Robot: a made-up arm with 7 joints.
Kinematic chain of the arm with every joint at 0, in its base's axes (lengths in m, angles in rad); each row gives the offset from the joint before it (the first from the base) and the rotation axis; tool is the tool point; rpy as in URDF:
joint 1: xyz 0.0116 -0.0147 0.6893 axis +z
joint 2: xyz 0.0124 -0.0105 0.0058 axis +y
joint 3: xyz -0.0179 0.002 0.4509 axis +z
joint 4: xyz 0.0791 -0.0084 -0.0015 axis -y
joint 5: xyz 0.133 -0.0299 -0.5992 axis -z
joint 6: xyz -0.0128 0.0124 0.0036 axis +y
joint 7: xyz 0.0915 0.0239 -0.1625 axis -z
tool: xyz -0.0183 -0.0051 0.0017 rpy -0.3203 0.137 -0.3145
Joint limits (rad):
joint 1: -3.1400..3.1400
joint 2: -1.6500..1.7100
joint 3: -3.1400..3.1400
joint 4: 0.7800..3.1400
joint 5: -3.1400..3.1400
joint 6: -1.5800..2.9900
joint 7: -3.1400..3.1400
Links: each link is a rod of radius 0.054 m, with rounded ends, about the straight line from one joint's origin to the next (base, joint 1, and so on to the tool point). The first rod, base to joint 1, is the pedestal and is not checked.
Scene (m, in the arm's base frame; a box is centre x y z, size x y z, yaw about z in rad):
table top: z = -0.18
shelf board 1: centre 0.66 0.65 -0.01 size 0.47 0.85 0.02 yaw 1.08
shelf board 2: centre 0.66 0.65 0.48 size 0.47 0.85 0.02 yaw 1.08
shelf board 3: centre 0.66 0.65 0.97 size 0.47 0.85 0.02 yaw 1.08
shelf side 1: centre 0.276 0.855 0.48 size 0.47 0.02 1 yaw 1.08
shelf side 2: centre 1.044 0.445 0.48 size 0.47 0.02 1 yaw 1.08
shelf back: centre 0.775 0.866 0.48 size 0.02 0.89 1 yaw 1.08
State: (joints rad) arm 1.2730 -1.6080 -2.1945 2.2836 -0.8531 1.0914 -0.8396
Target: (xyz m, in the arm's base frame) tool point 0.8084 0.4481 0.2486
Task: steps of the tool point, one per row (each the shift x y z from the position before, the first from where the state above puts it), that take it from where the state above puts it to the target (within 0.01 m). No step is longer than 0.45 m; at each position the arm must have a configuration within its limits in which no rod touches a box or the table.
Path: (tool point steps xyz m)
1: 0.3683 0.2053 -0.0019
2: 0.2226 0.3300 0.0111
3: 0.0410 0.3668 0.0212
4: -0.1279 0.3117 0.0280
5: 0.0919 0.1400 0.0047
6: 0.0543 0.1335 -0.0047

